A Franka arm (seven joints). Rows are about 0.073 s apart.
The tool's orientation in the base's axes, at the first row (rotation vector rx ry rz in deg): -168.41 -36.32 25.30
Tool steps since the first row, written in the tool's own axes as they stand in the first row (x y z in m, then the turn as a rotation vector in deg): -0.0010 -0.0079 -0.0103 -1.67 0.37 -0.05; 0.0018 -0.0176 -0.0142 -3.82 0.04 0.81; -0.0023 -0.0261 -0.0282 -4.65 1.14 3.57; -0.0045 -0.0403 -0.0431 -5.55 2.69 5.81; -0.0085 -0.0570 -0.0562 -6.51 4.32 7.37; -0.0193 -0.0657 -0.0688 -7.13 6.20 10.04; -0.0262 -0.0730 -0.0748 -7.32 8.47 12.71; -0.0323 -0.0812 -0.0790 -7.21 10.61 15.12; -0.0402 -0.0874 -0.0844 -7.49 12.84 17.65; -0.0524 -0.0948 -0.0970 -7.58 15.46 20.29; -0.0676 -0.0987 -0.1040 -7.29 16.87 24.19; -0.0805 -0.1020 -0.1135 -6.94 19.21 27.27; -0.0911 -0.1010 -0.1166 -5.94 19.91 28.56
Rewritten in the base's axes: -0.0008 0.0064 0.0113 -1.30 -1.03 0.42; -0.0010 0.0162 0.0159 -3.56 -1.60 0.21; -0.0036 0.0217 0.0316 -4.69 -2.84 -2.38; -0.0065 0.0331 0.0486 -5.54 -4.53 -4.53; -0.0125 0.0460 0.0648 -6.22 -6.36 -6.02; -0.0215 0.0490 0.0810 -6.84 -8.22 -8.71; -0.0286 0.0525 0.0897 -6.93 -10.26 -11.56; -0.0358 0.0572 0.0966 -6.73 -12.06 -14.23; -0.0434 0.0593 0.1047 -6.87 -14.10 -16.92; -0.0531 0.0605 0.1211 -6.73 -16.42 -19.83; -0.0658 0.0574 0.1323 -7.11 -17.43 -23.85; -0.0754 0.0547 0.1452 -6.83 -19.29 -27.24; -0.0833 0.0492 0.1508 -6.07 -19.46 -28.84
